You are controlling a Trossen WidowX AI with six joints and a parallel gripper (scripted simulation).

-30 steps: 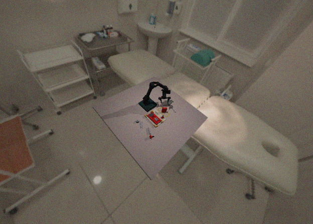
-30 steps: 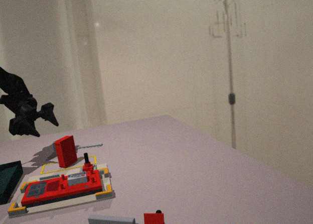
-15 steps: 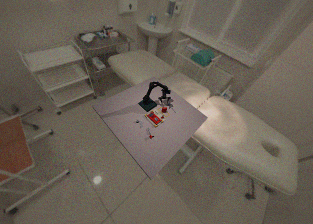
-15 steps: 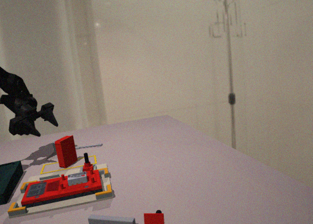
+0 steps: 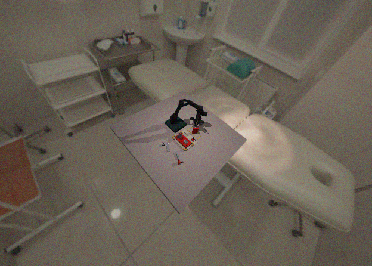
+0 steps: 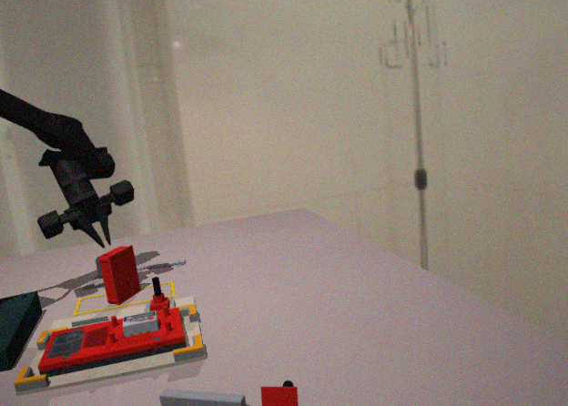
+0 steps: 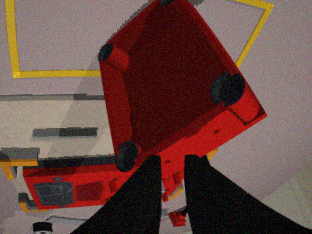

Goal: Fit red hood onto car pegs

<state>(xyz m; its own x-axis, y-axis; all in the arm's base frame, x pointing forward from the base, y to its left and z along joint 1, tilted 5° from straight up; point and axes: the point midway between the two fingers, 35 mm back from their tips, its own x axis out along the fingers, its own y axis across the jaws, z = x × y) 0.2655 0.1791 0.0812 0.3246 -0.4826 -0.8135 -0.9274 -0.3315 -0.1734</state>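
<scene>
The red hood is 20 mm ahead of my gripper tip, 10 mm to the right of it and 60 mm below it. Round my gripper tip: grey engine block (70 mm ahead, 210 mm to the right, 80 mm below).
</scene>
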